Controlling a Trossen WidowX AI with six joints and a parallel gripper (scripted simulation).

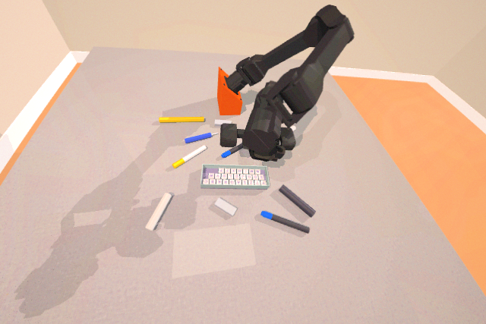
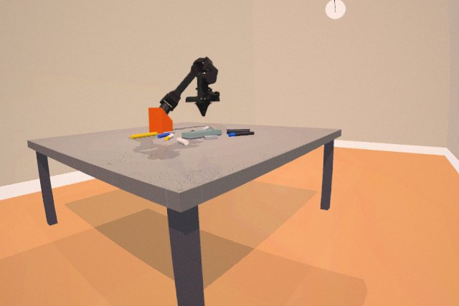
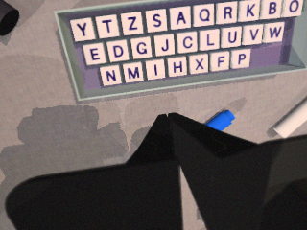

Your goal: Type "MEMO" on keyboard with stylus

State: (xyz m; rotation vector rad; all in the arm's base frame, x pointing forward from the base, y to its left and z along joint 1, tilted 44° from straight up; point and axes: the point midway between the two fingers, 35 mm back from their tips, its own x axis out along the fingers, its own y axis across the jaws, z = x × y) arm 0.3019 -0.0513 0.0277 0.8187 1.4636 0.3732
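My gripper tip is now 160 mm past the blue stylus, 100 mm to the left of it and 90 mm above it. Round my gripper tip: white-and-yellow pen (80 mm behind, 180 mm to the right, 90 mm below); grey eraser (100 mm ahead, 90 mm to the right, 90 mm below); dark cylinder (140 mm ahead, 120 mm to the left, 80 mm below).
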